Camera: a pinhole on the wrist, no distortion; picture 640 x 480 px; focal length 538.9 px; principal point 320.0 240.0 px. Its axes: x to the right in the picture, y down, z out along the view. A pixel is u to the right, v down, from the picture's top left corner.
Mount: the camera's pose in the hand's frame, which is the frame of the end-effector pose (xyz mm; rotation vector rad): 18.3 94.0 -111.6 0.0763 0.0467 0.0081
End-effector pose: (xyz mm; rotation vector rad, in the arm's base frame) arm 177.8 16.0 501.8 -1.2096 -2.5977 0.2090
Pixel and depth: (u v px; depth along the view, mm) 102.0 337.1 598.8
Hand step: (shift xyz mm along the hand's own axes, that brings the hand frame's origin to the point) -196.2 153.7 504.3
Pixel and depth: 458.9 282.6 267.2
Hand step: 99.5 95.4 153.0
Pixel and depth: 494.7 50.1 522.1
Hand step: 213.0 -127.5 386.5
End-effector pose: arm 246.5 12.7 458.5 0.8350 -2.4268 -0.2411
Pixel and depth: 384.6 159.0 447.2
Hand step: 93.3 -6.5 326.2
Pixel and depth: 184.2 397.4 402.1
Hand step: -64.8 179.5 302.6
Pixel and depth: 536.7 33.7 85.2
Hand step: 56.7 55.3 -30.8
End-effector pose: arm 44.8 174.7 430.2 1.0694 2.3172 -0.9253
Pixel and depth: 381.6 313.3 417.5
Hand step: 85.2 119.4 306.4
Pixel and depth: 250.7 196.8 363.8
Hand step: -11.2 36.8 250.7
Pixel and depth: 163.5 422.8 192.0
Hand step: -28.8 143.8 87.2
